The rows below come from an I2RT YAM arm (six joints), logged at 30 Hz.
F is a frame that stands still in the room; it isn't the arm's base.
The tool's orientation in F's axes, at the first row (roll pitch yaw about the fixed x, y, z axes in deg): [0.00 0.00 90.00]
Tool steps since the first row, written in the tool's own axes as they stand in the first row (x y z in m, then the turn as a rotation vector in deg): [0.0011 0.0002 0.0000 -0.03 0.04 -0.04]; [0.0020 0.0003 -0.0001 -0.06 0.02 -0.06]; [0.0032 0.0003 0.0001 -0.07 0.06 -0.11]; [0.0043 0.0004 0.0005 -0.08 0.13 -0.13]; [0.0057 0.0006 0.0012 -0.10 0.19 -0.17]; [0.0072 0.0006 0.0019 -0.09 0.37 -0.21]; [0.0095 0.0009 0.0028 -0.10 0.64 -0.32]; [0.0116 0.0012 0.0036 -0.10 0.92 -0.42]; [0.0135 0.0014 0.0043 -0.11 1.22 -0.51]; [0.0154 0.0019 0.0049 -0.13 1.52 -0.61]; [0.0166 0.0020 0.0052 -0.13 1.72 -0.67]
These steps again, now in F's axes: [-0.0002 0.0011 0.0000 -0.04 -0.03 -0.04]; [-0.0003 0.0020 -0.0001 -0.02 -0.06 -0.06]; [-0.0003 0.0032 0.0001 -0.06 -0.07 -0.11]; [-0.0004 0.0043 0.0005 -0.13 -0.08 -0.13]; [-0.0006 0.0057 0.0012 -0.19 -0.10 -0.17]; [-0.0006 0.0072 0.0019 -0.37 -0.09 -0.21]; [-0.0009 0.0095 0.0028 -0.64 -0.10 -0.32]; [-0.0012 0.0116 0.0036 -0.92 -0.10 -0.42]; [-0.0014 0.0135 0.0043 -1.22 -0.11 -0.51]; [-0.0019 0.0154 0.0049 -1.52 -0.13 -0.61]; [-0.0020 0.0166 0.0052 -1.72 -0.13 -0.67]
